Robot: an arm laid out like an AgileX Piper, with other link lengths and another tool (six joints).
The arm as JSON. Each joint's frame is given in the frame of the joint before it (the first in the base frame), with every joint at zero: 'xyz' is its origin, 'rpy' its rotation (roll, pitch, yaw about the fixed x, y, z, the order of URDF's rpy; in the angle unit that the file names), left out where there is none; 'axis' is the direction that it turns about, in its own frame. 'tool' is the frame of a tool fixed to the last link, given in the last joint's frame.
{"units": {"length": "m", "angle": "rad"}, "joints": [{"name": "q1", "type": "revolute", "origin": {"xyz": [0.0, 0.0, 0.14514]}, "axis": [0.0, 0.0, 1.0]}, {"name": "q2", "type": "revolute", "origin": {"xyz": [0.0, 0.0, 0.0], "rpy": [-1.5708, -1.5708, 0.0]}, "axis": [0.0, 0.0, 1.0]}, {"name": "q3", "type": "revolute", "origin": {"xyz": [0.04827, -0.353, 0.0], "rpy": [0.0, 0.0, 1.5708]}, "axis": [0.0, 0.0, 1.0]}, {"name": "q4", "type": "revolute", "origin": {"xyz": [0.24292, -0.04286, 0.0], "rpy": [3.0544, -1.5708, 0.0]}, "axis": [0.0, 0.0, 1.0]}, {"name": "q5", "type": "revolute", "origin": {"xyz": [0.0, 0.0, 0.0], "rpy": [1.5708, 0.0, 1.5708]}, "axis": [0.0, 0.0, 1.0]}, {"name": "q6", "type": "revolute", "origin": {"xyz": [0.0, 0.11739, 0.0], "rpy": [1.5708, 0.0, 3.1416]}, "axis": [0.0, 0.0, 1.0]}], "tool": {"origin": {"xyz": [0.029, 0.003, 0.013], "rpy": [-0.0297, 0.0, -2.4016]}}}
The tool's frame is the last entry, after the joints.
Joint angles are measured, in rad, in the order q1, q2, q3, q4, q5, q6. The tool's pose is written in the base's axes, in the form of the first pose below.
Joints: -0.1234, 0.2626, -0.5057, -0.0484, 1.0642, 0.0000
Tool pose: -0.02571 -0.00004 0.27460 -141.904 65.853 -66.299
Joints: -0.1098, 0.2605, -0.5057, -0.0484, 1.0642, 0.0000
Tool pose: -0.02598 -0.00036 0.27455 -142.036 64.751 -66.236
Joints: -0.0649, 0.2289, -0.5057, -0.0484, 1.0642, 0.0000
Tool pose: -0.03000 -0.00126 0.27367 -141.294 60.722 -67.652
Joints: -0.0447, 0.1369, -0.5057, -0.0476, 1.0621, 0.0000
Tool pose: -0.04143 -0.00124 0.27057 -137.107 57.584 -73.358
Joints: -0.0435, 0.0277, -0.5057, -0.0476, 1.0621, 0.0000
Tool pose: -0.05484 -0.00071 0.26532 -131.719 55.580 -80.079
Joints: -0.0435, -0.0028, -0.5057, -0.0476, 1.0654, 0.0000
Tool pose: -0.05875 -0.00054 0.26325 -130.328 55.097 -81.706
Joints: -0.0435, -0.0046, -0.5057, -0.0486, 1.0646, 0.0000
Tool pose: -0.05891 -0.00066 0.26323 -130.227 55.064 -81.909
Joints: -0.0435, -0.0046, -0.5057, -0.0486, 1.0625, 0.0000
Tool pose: -0.05873 -0.00067 0.26345 -130.122 55.018 -82.034
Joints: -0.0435, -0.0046, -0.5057, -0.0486, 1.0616, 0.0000
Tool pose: -0.05865 -0.00067 0.26354 -130.077 54.998 -82.088
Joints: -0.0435, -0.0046, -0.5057, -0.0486, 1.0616, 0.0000
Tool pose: -0.05865 -0.00067 0.26354 -130.077 54.998 -82.088
